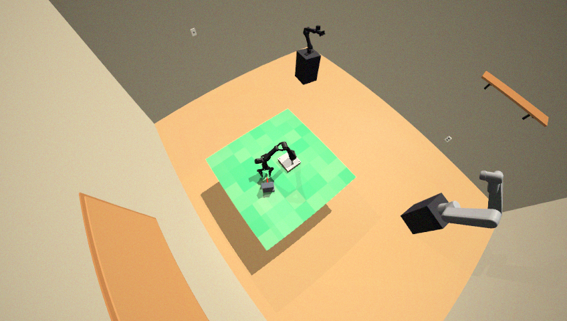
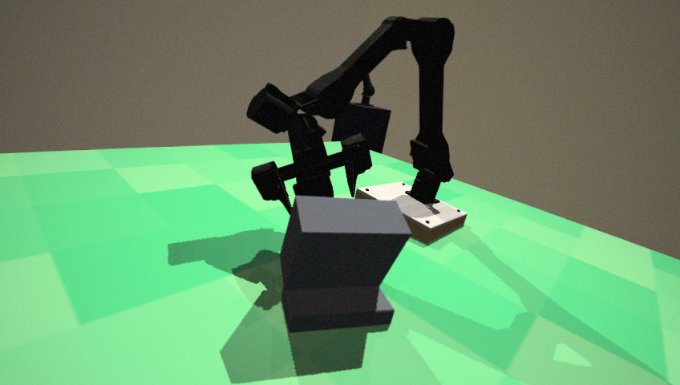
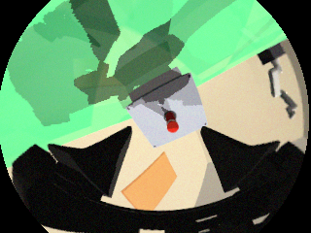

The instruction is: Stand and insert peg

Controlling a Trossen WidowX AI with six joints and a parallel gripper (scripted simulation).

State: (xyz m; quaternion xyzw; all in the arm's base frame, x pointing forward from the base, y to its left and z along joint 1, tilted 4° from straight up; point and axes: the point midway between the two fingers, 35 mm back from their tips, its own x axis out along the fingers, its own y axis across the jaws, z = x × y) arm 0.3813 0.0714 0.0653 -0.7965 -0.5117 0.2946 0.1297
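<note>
My gripper tip is 20 mm to the right of the red peg and 10 mm above it. From my gripper tip the other things lie so: sloped panel 20 mm ahead, 80 mm to the left, 20 mm below.
</note>
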